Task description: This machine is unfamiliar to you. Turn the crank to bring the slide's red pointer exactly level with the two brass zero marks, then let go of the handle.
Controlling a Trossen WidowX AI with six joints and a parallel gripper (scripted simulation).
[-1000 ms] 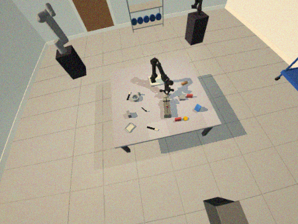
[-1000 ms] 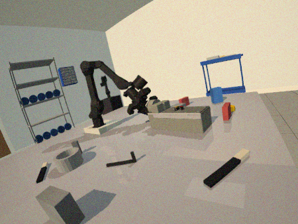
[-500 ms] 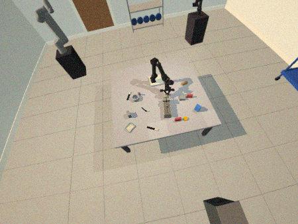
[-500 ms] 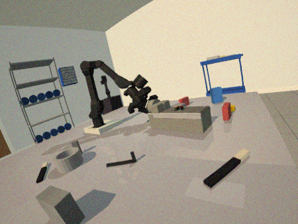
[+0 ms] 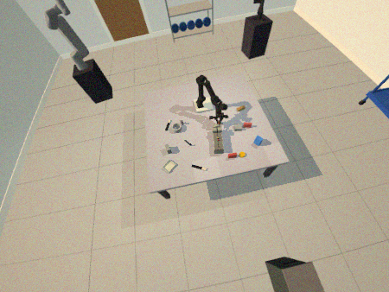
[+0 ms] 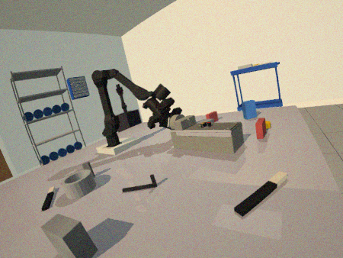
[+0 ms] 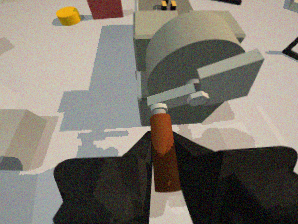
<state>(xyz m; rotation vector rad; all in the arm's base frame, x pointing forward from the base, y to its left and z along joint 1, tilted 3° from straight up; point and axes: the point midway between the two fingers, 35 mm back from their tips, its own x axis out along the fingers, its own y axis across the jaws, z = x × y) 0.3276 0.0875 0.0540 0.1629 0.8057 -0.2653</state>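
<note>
Now: gripper tip 170 mm short of the red pointer, 80 mm to the left of it and 30 mm below it. From my gripper tip the other things lie so: yellow disc (360 mm ahead, 90 mm to the left, 40 mm below); black l-shaped piece (340 mm to the right, 70 mm ahead, 40 mm below); brown crank handle (20 mm behind, 20 mm above, 10 mm to the left).
</note>
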